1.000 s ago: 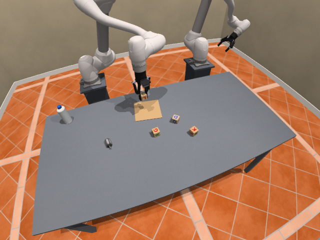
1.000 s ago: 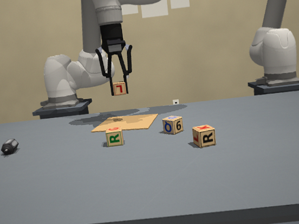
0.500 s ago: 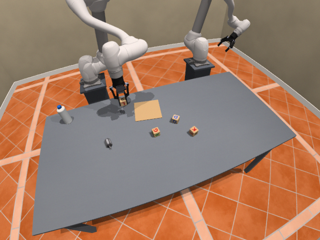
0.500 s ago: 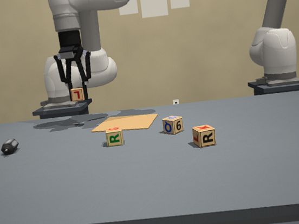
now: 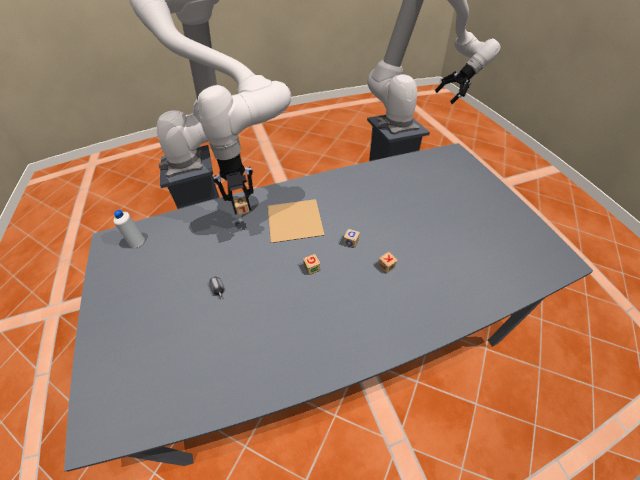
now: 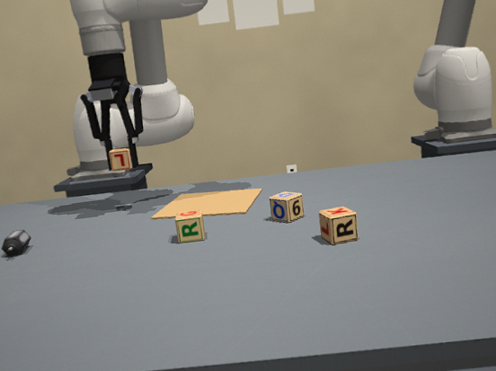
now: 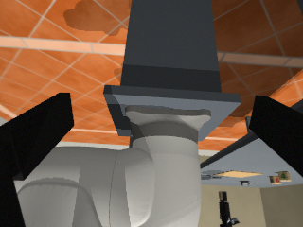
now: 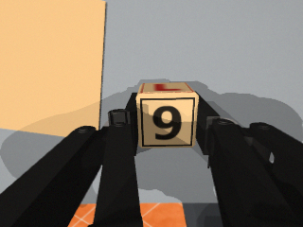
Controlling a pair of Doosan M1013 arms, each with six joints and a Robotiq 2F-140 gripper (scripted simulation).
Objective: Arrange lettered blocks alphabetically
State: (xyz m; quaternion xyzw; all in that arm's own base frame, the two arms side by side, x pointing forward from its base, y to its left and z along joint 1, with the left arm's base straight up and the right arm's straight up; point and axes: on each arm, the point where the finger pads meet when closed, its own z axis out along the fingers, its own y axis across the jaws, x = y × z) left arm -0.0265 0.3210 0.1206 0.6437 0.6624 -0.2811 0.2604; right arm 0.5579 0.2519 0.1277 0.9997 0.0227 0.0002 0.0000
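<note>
Right now my right hand is 360 mm to the right of the d block, 190 mm short of it and 110 mm above it. Also, from my right hand: g block 260 mm ahead, 190 mm to the left, 110 mm below; mat 190 mm to the left, 130 mm below, 20 mm ahead; small dark object 260 mm ahead, 130 mm to the right, 110 mm below.
</note>
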